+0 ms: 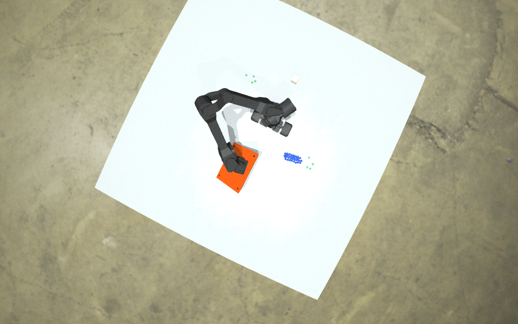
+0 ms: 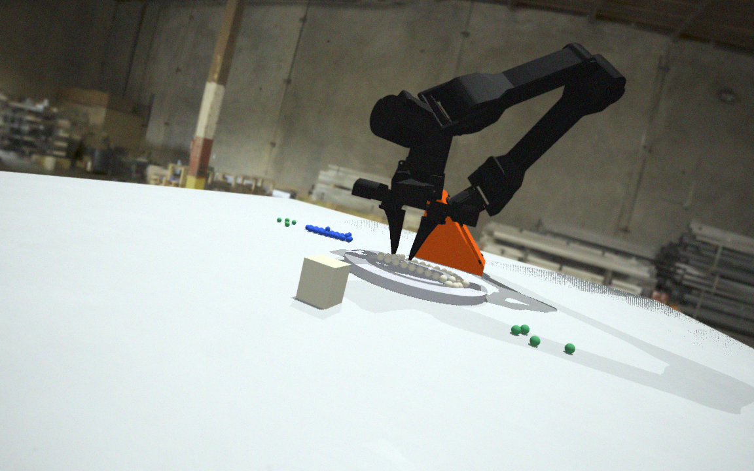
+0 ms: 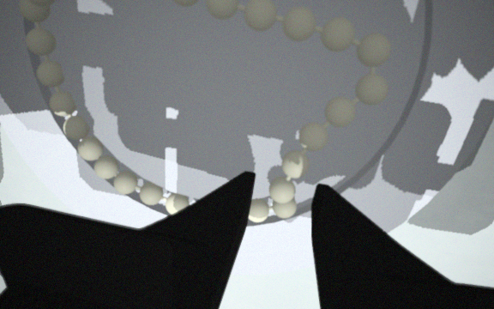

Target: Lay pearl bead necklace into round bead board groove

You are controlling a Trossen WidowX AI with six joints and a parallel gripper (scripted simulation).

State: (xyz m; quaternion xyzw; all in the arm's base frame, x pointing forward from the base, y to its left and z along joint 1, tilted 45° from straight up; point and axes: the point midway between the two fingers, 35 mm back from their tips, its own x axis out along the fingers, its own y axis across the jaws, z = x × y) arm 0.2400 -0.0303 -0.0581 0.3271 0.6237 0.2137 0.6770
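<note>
My gripper tip is 5 cm short of the round bead board, 3 cm to the right of it and 1 cm above it. Also, from my gripper tip: cream cube (25 cm ahead, 4 cm to the right).
</note>
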